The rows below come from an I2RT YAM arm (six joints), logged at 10 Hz.
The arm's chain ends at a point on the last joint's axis. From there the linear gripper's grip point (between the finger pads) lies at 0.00 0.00 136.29 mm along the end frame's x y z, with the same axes.
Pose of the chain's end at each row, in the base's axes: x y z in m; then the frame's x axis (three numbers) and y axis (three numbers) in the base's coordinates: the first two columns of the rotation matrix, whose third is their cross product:
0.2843 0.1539 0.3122 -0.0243 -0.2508 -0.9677 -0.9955 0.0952 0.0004
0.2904 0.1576 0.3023 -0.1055 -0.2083 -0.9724 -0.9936 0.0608 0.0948
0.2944 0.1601 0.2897 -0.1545 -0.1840 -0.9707 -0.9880 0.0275 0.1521
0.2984 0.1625 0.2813 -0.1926 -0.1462 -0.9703 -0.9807 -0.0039 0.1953
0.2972 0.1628 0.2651 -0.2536 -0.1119 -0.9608 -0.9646 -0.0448 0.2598
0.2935 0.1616 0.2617 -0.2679 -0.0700 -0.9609 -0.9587 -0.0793 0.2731
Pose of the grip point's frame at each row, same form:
0.2968 0.2852 0.2779 -0.0243 -0.2508 -0.9677 -0.9955 0.0952 0.0004
0.2958 0.2906 0.2732 -0.1055 -0.2083 -0.9724 -0.9936 0.0608 0.0948
0.2942 0.2940 0.2643 -0.1545 -0.1840 -0.9707 -0.9880 0.0275 0.1521
0.2940 0.2973 0.2619 -0.1926 -0.1462 -0.9703 -0.9807 -0.0039 0.1953
0.2874 0.2981 0.2519 -0.2536 -0.1119 -0.9608 -0.9646 -0.0448 0.2598
0.2805 0.2971 0.2554 -0.2679 -0.0700 -0.9609 -0.9587 -0.0793 0.2731

